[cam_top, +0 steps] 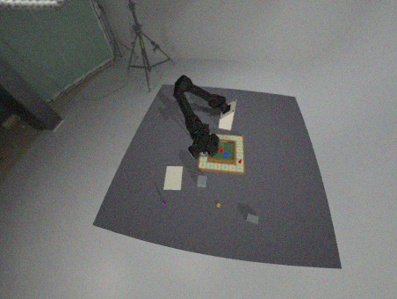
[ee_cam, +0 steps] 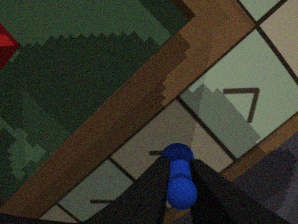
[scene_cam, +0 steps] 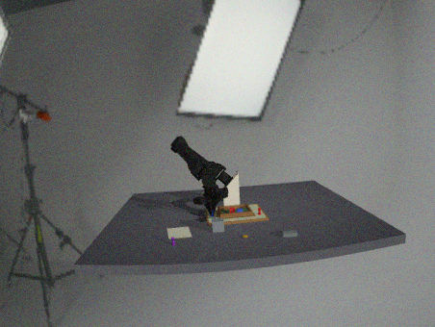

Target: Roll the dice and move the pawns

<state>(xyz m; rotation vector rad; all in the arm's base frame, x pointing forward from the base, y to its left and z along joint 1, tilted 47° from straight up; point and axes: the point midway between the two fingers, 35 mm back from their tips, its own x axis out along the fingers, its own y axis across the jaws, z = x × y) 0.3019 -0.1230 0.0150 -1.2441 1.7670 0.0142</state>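
Now: the red pawn 2 cm ahead of my gripper tip, 23 cm to the left of it and 1 cm above it. Also, from my gripper tip: small yellow piece 30 cm ahead, 14 cm to the left, 2 cm below; blue pawn 1 cm above; white card 20 cm ahead, 14 cm to the right, 2 cm below.
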